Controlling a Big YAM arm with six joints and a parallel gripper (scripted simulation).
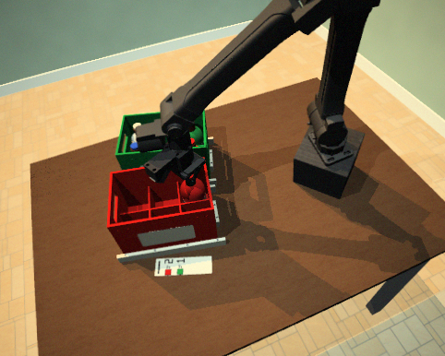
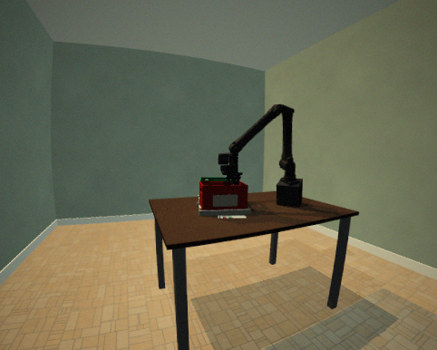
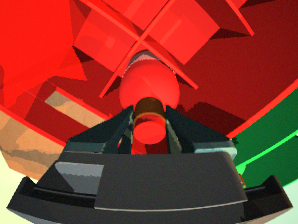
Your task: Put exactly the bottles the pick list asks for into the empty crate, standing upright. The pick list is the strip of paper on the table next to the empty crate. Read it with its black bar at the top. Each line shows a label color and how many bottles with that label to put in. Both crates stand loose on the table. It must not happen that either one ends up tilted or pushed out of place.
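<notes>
Now: the red bottle 10 mm behind my hand and 60 mm below it. The rest, counted from my hand: blue-capped bottle 130 mm ahead, 180 mm to the right, 60 mm below; red crate 90 mm ahead, 30 mm to the left, 60 mm below; green crate 30 mm ahead, 200 mm to the right, 60 mm below.
</notes>
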